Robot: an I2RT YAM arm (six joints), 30 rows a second.
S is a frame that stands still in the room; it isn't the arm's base.
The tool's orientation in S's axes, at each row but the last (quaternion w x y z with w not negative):
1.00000, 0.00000, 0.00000, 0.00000
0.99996, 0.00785, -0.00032, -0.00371
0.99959, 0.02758, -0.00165, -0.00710
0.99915, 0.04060, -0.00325, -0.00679
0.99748, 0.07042, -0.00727, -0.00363
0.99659, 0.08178, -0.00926, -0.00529
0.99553, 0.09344, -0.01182, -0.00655
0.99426, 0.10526, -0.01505, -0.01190
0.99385, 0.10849, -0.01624, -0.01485
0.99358, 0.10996, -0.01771, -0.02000
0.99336, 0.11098, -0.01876, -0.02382
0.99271, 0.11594, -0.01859, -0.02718
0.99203, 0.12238, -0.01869, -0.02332
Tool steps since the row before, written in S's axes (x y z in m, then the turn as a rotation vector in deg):
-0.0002, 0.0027, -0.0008, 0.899, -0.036, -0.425
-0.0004, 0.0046, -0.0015, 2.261, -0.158, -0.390
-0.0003, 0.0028, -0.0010, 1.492, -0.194, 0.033
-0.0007, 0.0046, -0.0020, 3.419, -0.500, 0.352
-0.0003, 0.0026, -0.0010, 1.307, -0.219, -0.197
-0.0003, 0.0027, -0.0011, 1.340, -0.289, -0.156
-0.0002, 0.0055, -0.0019, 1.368, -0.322, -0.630
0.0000, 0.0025, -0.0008, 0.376, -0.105, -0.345
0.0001, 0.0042, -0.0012, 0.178, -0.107, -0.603
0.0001, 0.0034, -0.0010, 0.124, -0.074, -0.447
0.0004, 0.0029, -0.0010, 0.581, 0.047, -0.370
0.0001, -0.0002, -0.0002, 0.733, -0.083, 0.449
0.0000, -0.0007, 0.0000, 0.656, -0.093, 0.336
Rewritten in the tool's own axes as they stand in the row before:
-0.0002, 0.0027, -0.0008, 0.899, -0.036, -0.425
-0.0004, 0.0046, -0.0016, 2.262, -0.147, -0.389
-0.0003, 0.0027, -0.0012, 1.495, -0.171, 0.038
-0.0008, 0.0044, -0.0024, 3.428, -0.424, 0.367
-0.0003, 0.0024, -0.0014, 1.306, -0.236, -0.184
-0.0004, 0.0025, -0.0015, 1.340, -0.298, -0.133
-0.0003, 0.0050, -0.0029, 1.358, -0.419, -0.593
-0.0001, 0.0023, -0.0013, 0.369, -0.167, -0.327
-0.0001, 0.0038, -0.0021, 0.164, -0.230, -0.572
-0.0001, 0.0031, -0.0017, 0.113, -0.166, -0.425
0.0002, 0.0026, -0.0016, 0.566, -0.011, -0.396
0.0001, -0.0002, -0.0002, 0.750, 0.060, 0.424
0.0000, -0.0007, 0.0002, 0.670, 0.019, 0.320

